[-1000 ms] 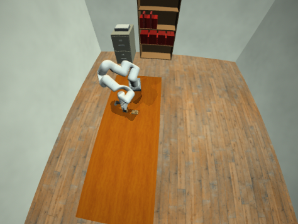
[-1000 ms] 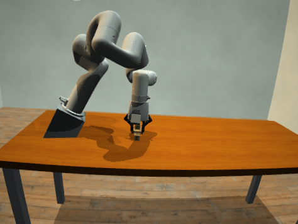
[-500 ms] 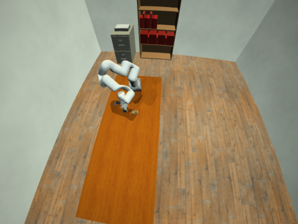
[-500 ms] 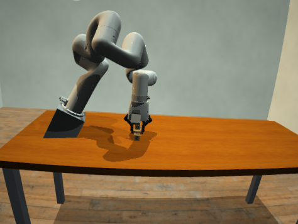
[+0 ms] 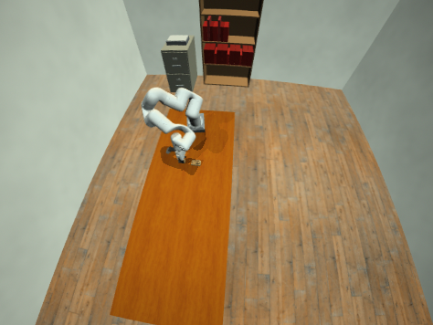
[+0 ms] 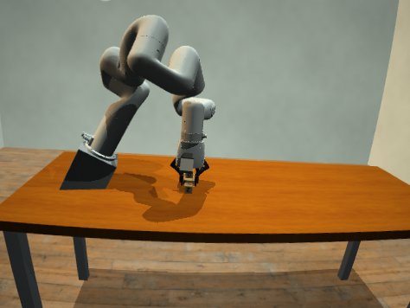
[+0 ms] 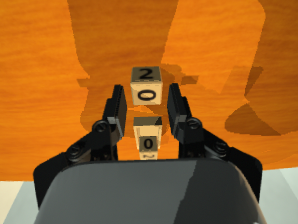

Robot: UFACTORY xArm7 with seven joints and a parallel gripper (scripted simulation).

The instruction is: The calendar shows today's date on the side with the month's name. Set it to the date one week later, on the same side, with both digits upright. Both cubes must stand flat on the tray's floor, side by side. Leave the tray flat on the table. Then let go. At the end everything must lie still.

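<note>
The wooden tray is 11 cm to the left of my hand, 4 cm below it and 1 cm ahead of it.
</note>
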